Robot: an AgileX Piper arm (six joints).
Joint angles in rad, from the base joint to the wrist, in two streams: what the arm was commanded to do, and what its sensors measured. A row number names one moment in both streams.
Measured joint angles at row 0:
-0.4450 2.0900 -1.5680 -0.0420 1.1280 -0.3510
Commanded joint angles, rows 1 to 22:
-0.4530 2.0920 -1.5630 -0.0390 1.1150 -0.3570
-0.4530 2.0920 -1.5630 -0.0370 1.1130 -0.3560
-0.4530 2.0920 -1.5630 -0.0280 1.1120 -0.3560
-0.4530 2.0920 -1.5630 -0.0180 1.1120 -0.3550
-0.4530 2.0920 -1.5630 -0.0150 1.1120 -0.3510
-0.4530 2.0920 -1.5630 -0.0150 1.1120 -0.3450
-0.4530 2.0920 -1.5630 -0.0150 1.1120 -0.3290
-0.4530 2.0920 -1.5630 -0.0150 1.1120 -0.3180
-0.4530 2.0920 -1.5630 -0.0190 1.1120 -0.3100
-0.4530 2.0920 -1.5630 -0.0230 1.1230 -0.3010
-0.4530 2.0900 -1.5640 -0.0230 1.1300 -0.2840
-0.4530 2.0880 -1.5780 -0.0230 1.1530 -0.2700
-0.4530 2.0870 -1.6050 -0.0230 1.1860 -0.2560
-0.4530 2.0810 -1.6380 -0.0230 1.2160 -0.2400
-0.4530 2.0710 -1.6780 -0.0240 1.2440 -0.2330
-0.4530 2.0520 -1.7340 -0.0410 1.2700 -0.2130
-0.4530 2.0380 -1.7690 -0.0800 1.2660 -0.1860
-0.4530 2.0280 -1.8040 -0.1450 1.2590 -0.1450
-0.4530 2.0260 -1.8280 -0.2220 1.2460 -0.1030
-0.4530 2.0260 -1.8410 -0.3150 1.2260 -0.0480
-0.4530 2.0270 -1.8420 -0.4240 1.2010 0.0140
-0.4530 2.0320 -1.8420 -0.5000 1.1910 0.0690
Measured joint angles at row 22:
-0.4450 2.0290 -1.8370 -0.3690 1.2050 -0.0130
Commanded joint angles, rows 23 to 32:
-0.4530 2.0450 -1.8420 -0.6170 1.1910 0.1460
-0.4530 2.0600 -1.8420 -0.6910 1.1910 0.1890
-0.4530 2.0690 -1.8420 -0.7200 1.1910 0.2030
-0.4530 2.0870 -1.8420 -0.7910 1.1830 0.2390
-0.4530 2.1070 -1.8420 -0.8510 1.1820 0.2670
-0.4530 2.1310 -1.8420 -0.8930 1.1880 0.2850
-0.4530 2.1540 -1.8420 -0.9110 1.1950 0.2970
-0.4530 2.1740 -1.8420 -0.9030 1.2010 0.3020
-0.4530 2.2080 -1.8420 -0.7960 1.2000 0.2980
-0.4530 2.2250 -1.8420 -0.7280 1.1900 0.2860
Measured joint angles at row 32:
-0.4450 2.2040 -1.8370 -0.8030 1.1970 0.2970
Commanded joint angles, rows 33 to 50:
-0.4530 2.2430 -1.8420 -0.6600 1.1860 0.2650
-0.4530 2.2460 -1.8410 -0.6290 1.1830 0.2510
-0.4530 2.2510 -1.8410 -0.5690 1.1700 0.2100
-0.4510 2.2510 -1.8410 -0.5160 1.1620 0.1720
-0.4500 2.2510 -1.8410 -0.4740 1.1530 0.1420
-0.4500 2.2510 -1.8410 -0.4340 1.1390 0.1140
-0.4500 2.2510 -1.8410 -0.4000 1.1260 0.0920
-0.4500 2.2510 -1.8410 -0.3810 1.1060 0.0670
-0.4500 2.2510 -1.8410 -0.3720 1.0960 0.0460
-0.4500 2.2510 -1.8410 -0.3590 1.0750 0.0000
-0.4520 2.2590 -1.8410 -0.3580 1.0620 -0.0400
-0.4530 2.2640 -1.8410 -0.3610 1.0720 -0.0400
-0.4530 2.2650 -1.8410 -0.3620 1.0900 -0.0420
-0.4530 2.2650 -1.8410 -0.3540 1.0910 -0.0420
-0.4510 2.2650 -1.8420 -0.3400 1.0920 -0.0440
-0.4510 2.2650 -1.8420 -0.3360 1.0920 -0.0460
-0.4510 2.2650 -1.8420 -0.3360 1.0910 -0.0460
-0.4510 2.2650 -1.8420 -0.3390 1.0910 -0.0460
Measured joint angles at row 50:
-0.4450 2.2600 -1.8370 -0.3420 1.0820 -0.0380
